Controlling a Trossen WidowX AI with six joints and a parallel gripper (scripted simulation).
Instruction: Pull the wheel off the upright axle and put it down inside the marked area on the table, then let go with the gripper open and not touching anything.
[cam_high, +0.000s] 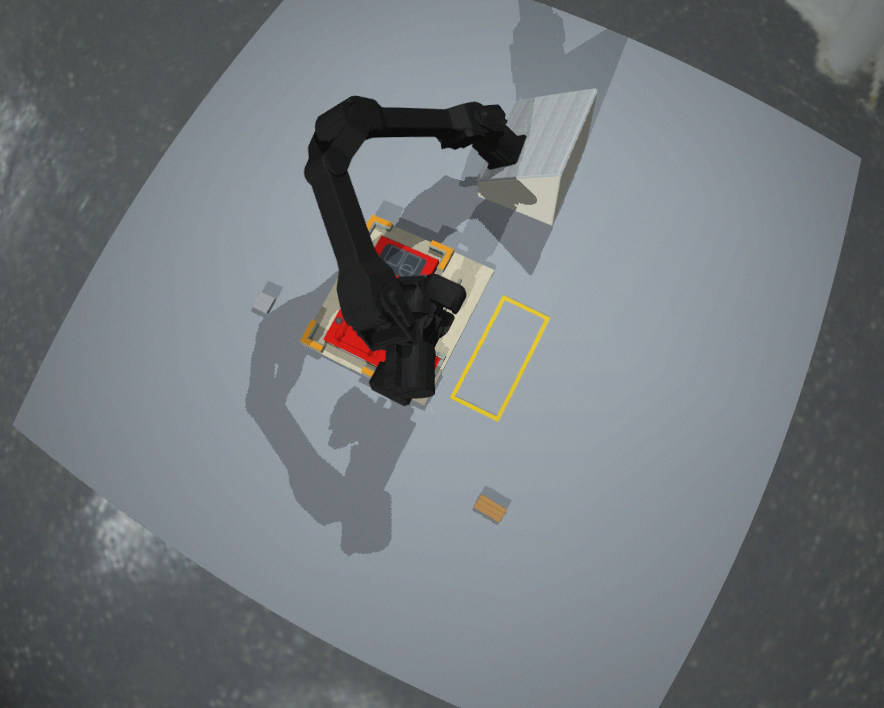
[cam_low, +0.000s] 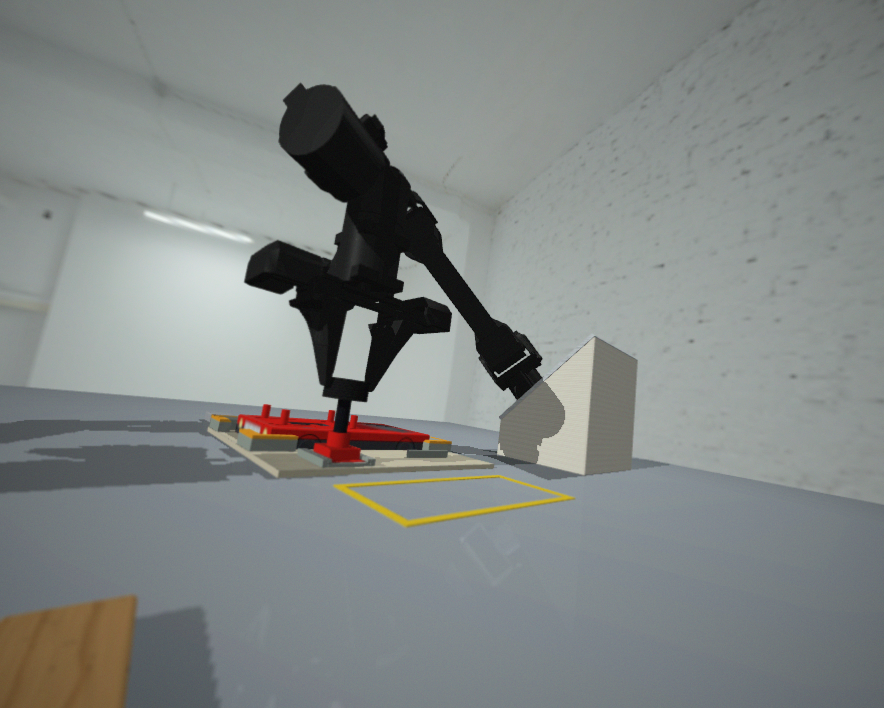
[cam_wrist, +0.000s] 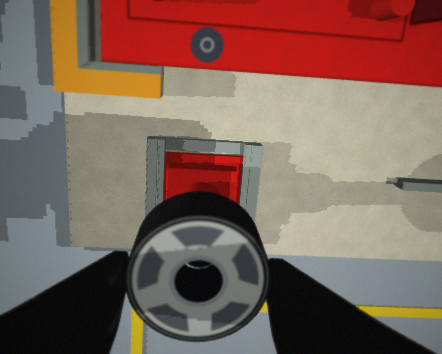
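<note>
My gripper tip is 30 mm above the upright axle. The rest, counted from my gripper tip: wooden block: 180 mm ahead, 170 mm to the left, 70 mm below; then black wheel: right at my gripper tip.
</note>
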